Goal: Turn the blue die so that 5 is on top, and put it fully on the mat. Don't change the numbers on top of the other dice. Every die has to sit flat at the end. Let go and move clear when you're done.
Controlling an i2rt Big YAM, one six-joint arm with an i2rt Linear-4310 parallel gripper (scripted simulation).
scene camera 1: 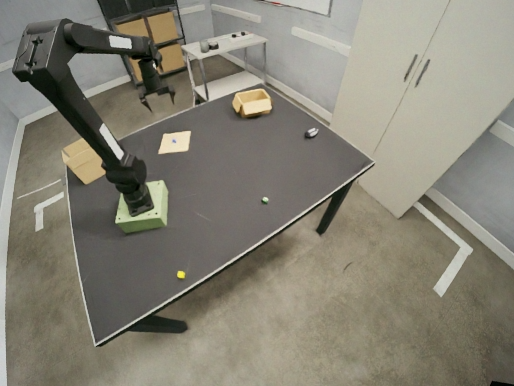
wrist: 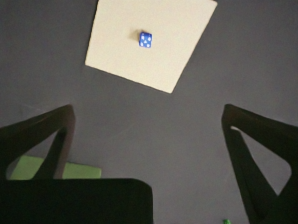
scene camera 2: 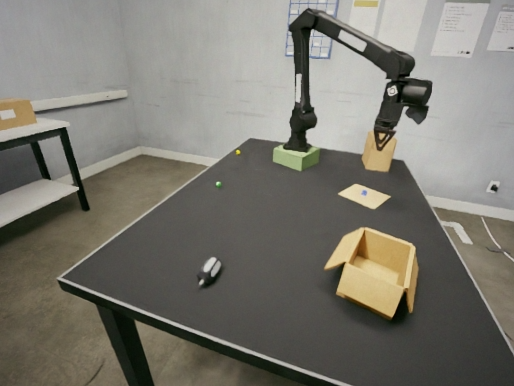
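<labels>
In the wrist view a cardboard box is out of frame, while scene camera 1 and scene camera 2 both show it to me. I can match one spot on the cardboard box: (scene camera 1: 87, 165) and (scene camera 2: 367, 146) are the same spot.
</labels>
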